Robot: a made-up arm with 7 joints.
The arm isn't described. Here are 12 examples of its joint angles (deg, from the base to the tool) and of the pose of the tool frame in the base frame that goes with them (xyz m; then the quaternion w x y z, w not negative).
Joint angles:
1: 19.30 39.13 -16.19 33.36 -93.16 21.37 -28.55
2: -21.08 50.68 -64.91 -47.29 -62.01 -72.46 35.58
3: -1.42 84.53 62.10 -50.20 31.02 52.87 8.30
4: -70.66 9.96 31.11 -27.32 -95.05 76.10 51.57
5: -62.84 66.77 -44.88 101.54 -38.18 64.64 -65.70
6: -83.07 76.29 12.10 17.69 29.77 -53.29 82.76
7: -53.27 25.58 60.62 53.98 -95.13 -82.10 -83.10
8: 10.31 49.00 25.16 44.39 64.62 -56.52 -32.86
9: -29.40 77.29 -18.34 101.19 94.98 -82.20 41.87
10: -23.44 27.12 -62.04 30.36 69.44 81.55 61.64
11: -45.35 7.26 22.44 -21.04 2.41 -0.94 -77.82
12: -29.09 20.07 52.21 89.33 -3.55 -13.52 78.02
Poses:
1: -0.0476 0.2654 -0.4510 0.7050 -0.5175 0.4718 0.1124
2: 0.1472 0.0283 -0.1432 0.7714 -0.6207 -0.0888 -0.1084
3: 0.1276 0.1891 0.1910 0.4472 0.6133 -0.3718 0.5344
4: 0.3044 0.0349 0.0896 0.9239 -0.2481 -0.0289 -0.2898
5: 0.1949 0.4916 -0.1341 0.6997 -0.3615 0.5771 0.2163
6: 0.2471 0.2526 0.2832 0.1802 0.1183 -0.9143 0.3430
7: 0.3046 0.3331 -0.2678 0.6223 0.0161 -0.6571 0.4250
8: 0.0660 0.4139 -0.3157 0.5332 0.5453 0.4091 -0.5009
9: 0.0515 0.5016 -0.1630 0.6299 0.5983 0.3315 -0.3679
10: 0.2245 0.0897 -0.4165 0.2542 0.8968 -0.2525 0.2597
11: 0.3522 0.1080 -0.0261 0.7609 0.3024 -0.3201 -0.4765
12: 0.1718 0.2367 -0.5003 0.3952 0.1012 0.4243 0.8084
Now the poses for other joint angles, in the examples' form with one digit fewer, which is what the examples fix.
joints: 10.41 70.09 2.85 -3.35 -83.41 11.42 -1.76
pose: 0.224 0.320 -0.198 0.955 -0.120 0.271 0.000
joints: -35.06 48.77 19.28 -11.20 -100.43 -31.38 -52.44
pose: 0.316 0.270 0.030 0.619 -0.183 -0.663 -0.380
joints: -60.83 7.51 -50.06 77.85 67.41 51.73 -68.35
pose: 0.443 0.023 -0.328 0.326 0.618 0.699 -0.152
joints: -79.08 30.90 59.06 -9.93 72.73 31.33 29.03
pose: 0.251 0.334 0.118 0.423 0.124 -0.151 0.885
